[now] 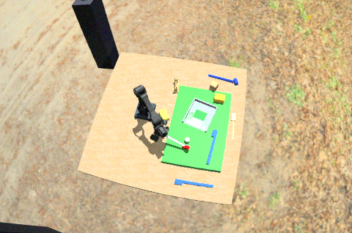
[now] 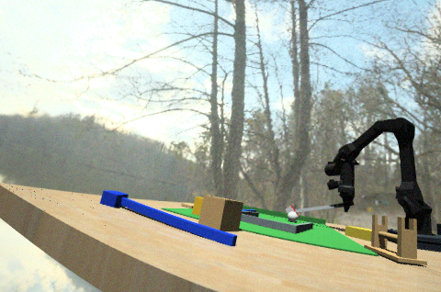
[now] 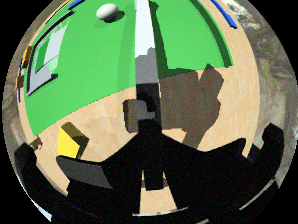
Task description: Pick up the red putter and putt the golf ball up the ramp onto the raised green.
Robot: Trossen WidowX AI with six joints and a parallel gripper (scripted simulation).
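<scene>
The red putter lies 11 cm ahead of my gripper tip and 3 cm to the right of it. Also, from my gripper tip: green mat: 29 cm ahead, 15 cm to the left, 8 cm below; brown block: 37 cm ahead, 55 cm to the left, 5 cm below; white golf ball: 22 cm ahead, 1 cm to the left, 5 cm below.
</scene>
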